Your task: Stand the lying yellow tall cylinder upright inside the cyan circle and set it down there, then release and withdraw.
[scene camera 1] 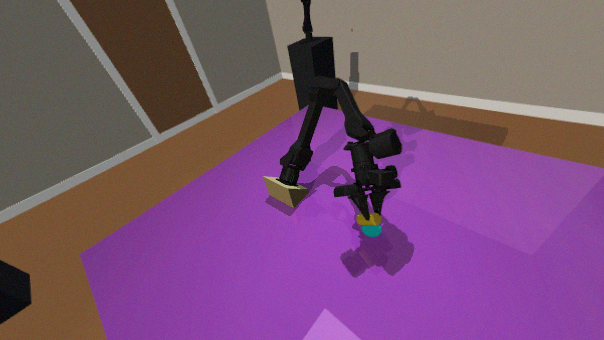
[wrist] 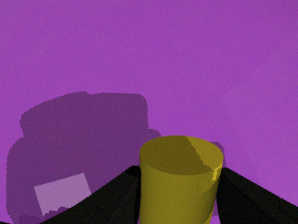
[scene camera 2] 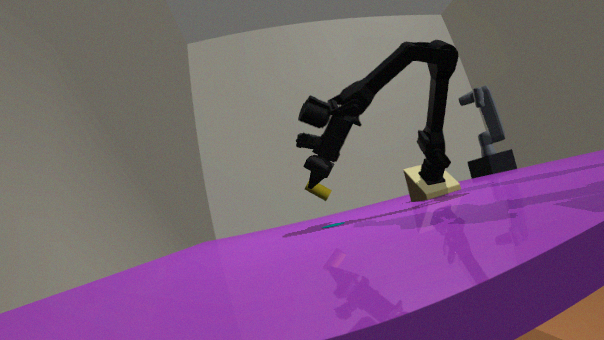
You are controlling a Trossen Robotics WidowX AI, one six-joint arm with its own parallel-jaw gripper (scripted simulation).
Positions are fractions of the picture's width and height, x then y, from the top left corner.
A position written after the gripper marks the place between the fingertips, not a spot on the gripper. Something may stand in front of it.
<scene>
The gripper (scene camera 1: 0.62, 0.65) holds a yellow cylinder.
The gripper also shows in the wrist view (wrist: 0.60, 0.79) and in scene camera 2 (scene camera 2: 0.52, 0.55).
</scene>
